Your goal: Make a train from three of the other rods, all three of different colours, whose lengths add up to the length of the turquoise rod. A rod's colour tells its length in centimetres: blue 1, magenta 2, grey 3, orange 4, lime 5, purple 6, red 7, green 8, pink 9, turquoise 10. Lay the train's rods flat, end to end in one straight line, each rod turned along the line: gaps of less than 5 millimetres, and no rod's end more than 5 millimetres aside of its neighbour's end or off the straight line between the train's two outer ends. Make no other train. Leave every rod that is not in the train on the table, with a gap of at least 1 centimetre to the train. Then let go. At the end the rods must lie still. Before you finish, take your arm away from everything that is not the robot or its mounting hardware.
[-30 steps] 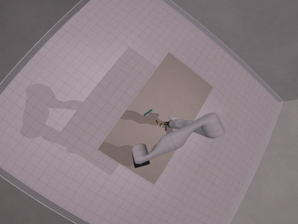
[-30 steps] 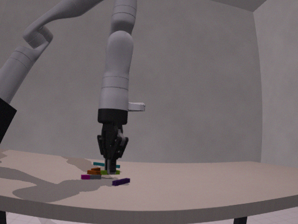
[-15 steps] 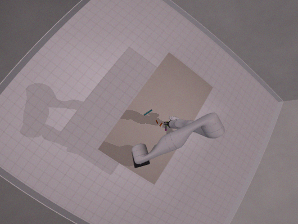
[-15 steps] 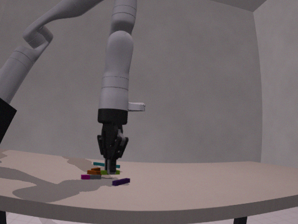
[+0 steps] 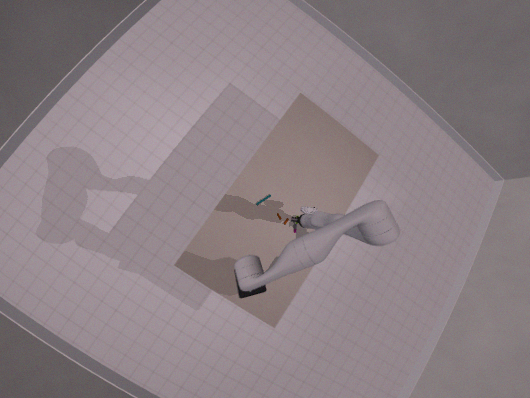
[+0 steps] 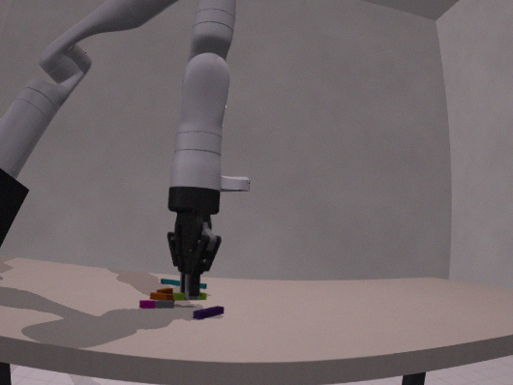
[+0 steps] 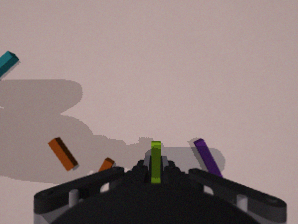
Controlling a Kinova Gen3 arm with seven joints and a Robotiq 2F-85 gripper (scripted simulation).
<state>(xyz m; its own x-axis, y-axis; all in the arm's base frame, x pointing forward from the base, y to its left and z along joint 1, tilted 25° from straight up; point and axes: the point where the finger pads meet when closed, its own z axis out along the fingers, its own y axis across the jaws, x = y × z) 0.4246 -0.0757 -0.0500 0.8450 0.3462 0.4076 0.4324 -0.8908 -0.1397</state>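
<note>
My hand is 40 mm past the grey rod, 20 mm to the left of it and 30 mm above it. The rest, counted from my hand: lime rod (20 mm below); then purple rod (30 mm ahead, 60 mm to the right, 30 mm below); then magenta rod (60 mm behind, 30 mm to the right, 30 mm below).
</note>
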